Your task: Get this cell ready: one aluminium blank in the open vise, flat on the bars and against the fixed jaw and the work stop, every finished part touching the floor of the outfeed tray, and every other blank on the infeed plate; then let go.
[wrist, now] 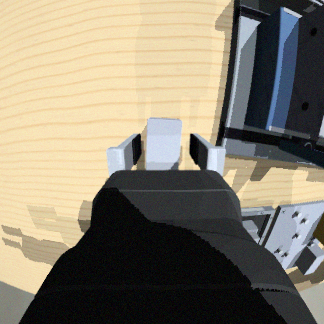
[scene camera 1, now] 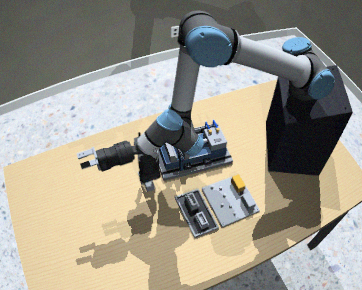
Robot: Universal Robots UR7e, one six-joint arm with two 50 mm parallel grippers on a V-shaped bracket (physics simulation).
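Places are measured from the arm's base along level axes (x ahead, y left, z up), in centimetres.
Pixels of known places: hand, tool point: [wrist: 164, 147] [scene camera 1: 148, 178].
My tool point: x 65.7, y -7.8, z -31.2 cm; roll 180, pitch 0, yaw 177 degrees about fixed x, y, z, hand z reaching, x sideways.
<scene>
Behind a point stands the place of what it marks.
My gripper [wrist: 166, 150] {x 65.7, y -7.8, z -31.2 cm} points down at the table and is open. A pale aluminium blank [scene camera 1: 148, 186] {x 67.1, y -4.6, z -31.9 cm} [wrist: 163, 137] {x 65.8, y -8.6, z -31.7 cm} stands between its fingers with a gap on each side, on the wood left of the vise [scene camera 1: 199, 168] {x 44.8, y -4.3, z -33.2 cm} [wrist: 284, 70] {x 55.5, y -14.5, z -29.3 cm}. The vise is partly hidden by the arm in the scene view, and its seat cannot be judged. Two finished parts [scene camera 1: 191, 201] {x 55.5, y 8.8, z -31.2 cm} [scene camera 1: 201, 220] {x 55.5, y 17.2, z -32.6 cm}, hollow on top, are in the dark outfeed tray [scene camera 1: 185, 216] {x 59.7, y 12.4, z -34.1 cm}; floor contact cannot be told. Another grey blank [scene camera 1: 248, 201] {x 36.0, y 19.2, z -30.9 cm} [wrist: 311, 257] {x 36.6, y 16.4, z -31.7 cm} is on the infeed plate [scene camera 1: 214, 199] {x 46.0, y 10.6, z -34.4 cm} [wrist: 280, 235] {x 45.6, y 10.1, z -34.4 cm}.
The second gripper [scene camera 1: 87, 159] points left, clear of the table, its fingers apart. A yellow block [scene camera 1: 238, 183] {x 35.3, y 10.2, z -30.9 cm} is at the infeed plate's back edge. A grey box [scene camera 1: 215, 138] {x 34.9, y -10.1, z -25.8 cm} with blue and yellow fittings stands at the vise's right end. The black robot pedestal [scene camera 1: 295, 135] {x 13.4, y 12.2, z -10.3 cm} stands at the right.
</scene>
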